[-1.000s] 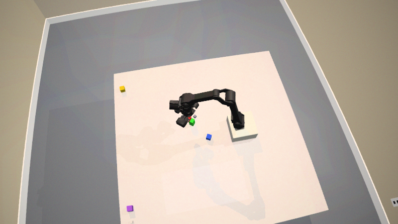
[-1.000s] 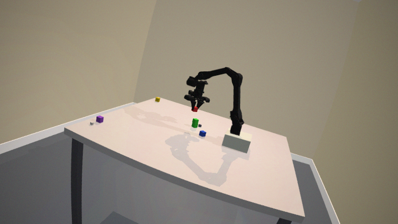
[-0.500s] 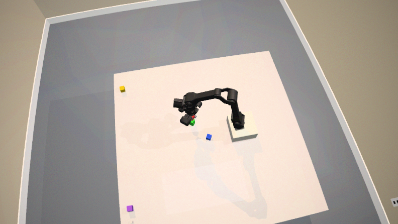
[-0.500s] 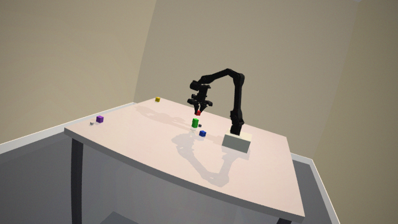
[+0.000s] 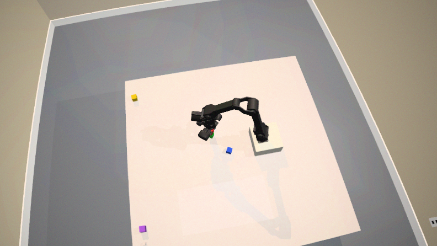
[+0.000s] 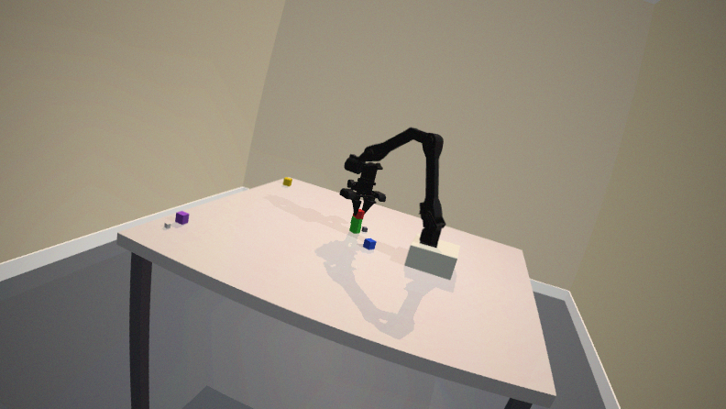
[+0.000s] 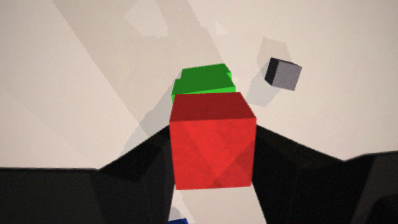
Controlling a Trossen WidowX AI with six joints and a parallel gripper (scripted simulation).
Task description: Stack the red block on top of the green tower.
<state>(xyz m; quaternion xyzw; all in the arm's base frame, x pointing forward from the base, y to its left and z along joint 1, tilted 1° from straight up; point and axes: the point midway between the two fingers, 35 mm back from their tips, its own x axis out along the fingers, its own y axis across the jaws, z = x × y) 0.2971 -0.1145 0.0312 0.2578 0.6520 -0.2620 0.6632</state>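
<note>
My gripper tip is now 10 mm below the red block. Round my gripper tip: grey cube (60 mm below, 50 mm to the right, 30 mm behind); then yellow block (460 mm ahead, 390 mm to the right, 50 mm below); then blue block (130 mm to the left, 90 mm behind, 50 mm below).
</note>
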